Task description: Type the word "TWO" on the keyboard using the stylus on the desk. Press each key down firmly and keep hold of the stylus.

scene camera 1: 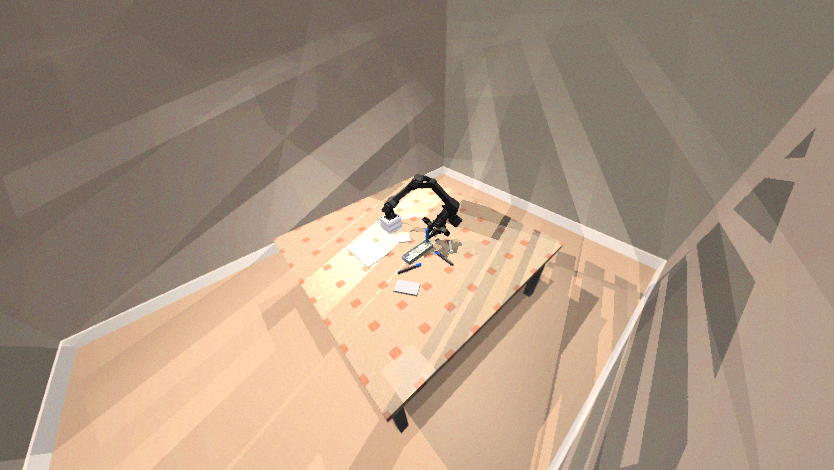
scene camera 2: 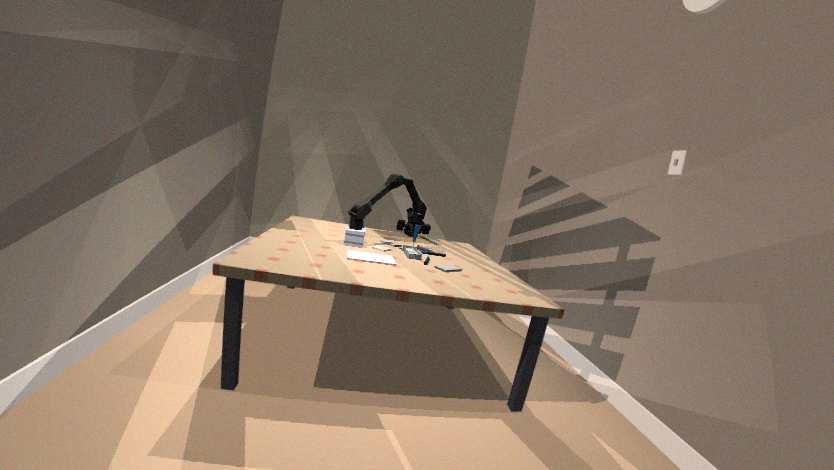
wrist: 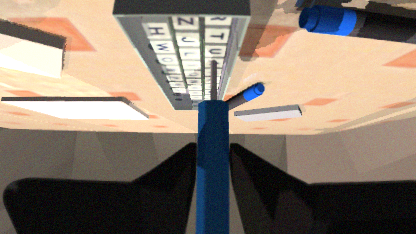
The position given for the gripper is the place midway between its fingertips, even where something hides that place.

In view: the gripper (wrist: 213, 150), a grey notepad (wrist: 288, 111) and a white paper sheet (wrist: 109, 107).
